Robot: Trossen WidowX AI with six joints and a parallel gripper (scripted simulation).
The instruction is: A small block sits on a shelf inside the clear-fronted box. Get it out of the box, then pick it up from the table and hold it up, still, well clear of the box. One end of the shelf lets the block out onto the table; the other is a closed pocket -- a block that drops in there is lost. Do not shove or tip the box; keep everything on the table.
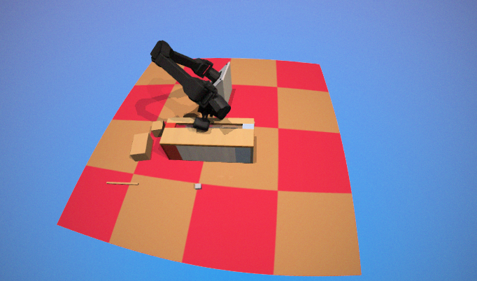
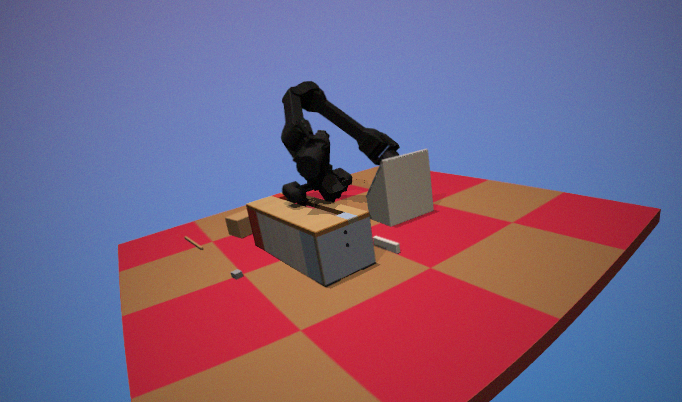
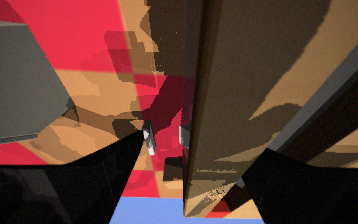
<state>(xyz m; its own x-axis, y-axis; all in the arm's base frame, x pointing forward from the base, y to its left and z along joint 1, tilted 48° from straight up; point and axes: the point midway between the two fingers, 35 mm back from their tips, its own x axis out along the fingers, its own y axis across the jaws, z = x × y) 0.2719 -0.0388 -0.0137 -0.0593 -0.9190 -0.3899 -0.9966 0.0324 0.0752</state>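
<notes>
Right now the purple block is 60 mm ahead of my gripper tip and 20 mm to the right of it. Also, from my gripper tip: thin stick: 310 mm ahead, 340 mm to the right, 80 mm below; then box: 30 mm ahead, 40 mm to the left, 30 mm below; then tan block: 110 mm ahead, 300 mm to the right, 60 mm below.
</notes>
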